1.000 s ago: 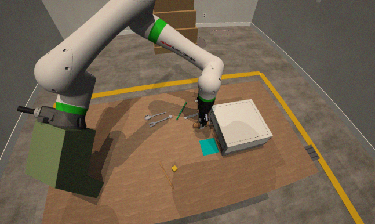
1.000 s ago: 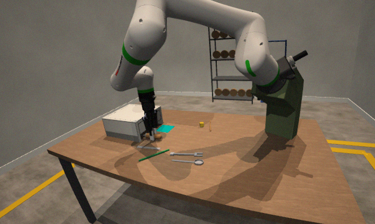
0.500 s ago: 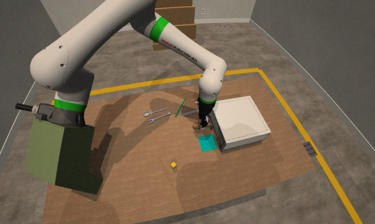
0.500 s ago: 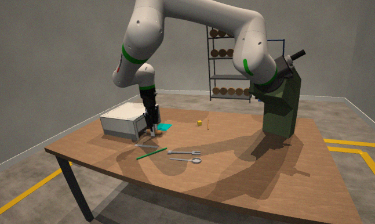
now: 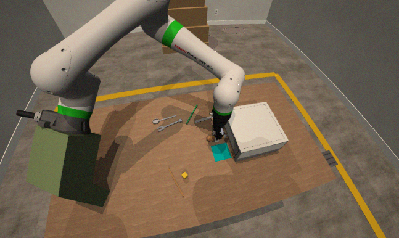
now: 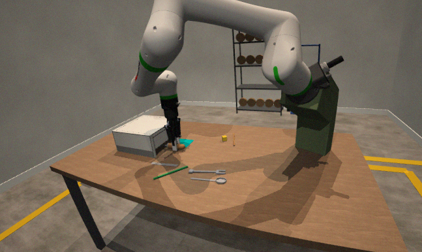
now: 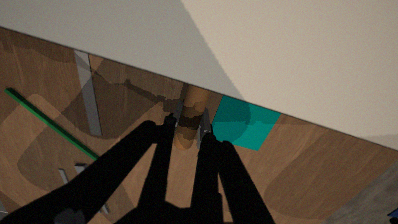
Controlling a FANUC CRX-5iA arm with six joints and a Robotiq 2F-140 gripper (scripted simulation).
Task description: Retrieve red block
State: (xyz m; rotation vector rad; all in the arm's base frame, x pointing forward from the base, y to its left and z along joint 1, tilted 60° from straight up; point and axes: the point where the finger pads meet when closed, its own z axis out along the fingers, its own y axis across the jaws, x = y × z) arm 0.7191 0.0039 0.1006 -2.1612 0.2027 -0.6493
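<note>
My hand is 9 cm to the left of the teal square, 4 cm above it and 2 cm short of it. Also, from my hand: red block (19 cm ahead, 3 cm to the right, 2 cm below); flat grey bar (16 cm to the left, 4 cm below, 4 cm behind); green rod (21 cm to the left, 12 cm behind, 3 cm below).
</note>
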